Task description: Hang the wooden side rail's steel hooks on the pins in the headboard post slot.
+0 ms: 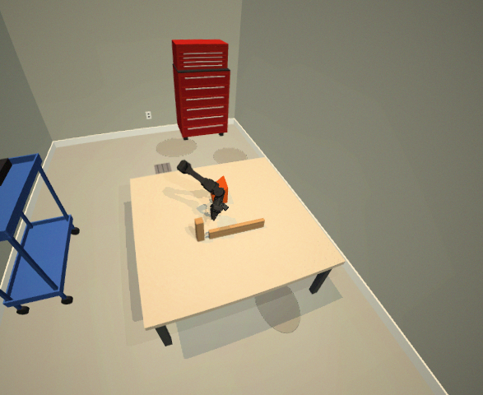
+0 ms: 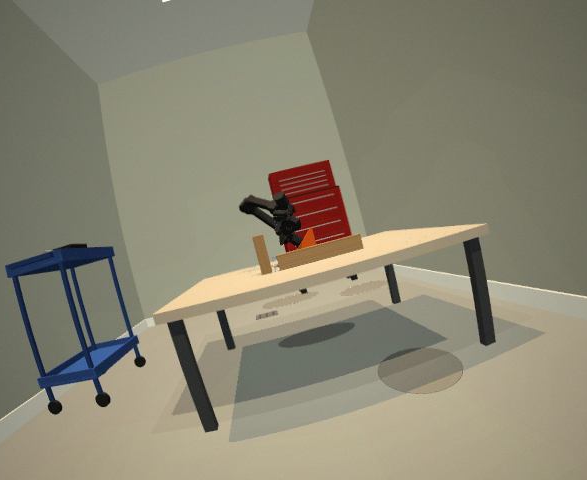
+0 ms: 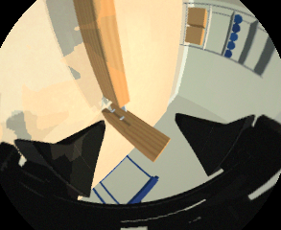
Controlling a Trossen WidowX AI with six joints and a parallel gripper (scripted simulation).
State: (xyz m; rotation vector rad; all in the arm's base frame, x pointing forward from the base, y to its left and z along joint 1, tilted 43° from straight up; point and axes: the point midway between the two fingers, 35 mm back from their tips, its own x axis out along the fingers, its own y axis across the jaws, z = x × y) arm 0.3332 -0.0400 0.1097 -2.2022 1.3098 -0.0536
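The upright headboard post is 9 cm to the right of my gripper tip, 6 cm below it and 1 cm ahead of it.
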